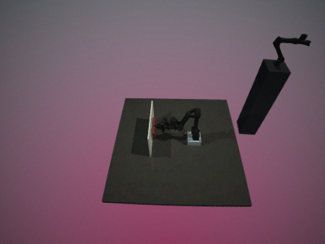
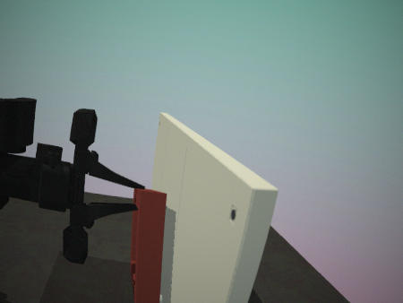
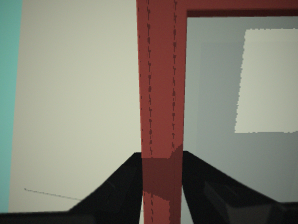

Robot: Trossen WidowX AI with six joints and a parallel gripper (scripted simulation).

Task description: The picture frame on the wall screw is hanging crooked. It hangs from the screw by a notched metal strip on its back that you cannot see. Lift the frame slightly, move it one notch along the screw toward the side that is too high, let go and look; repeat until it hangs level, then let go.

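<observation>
The picture frame lies 10 mm ahead of my gripper tip, 20 mm to the right of it and 50 mm below it. Also, from my gripper tip: cream wall panel 30 mm ahead, 20 mm to the right, 70 mm below.
</observation>
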